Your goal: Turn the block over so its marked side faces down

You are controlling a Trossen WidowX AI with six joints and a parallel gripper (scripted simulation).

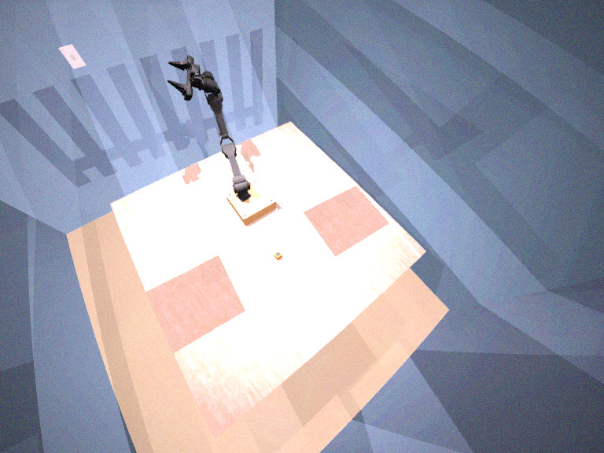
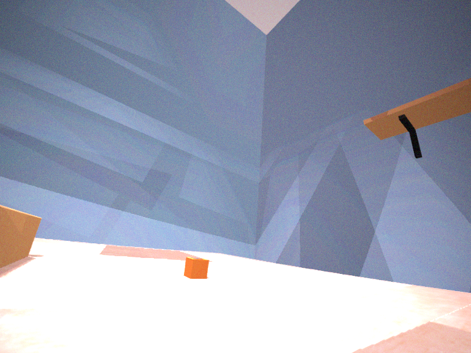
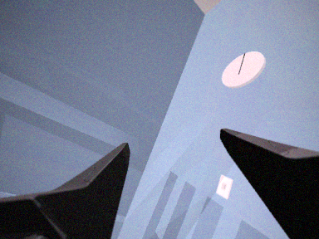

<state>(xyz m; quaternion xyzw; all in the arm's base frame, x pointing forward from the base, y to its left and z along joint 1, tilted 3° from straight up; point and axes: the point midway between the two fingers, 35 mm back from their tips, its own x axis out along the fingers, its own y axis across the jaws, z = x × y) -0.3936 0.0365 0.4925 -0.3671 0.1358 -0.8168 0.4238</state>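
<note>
My gripper tip is now 800 mm short of the block, 530 mm above it and 120 mm to the left of it.
</note>
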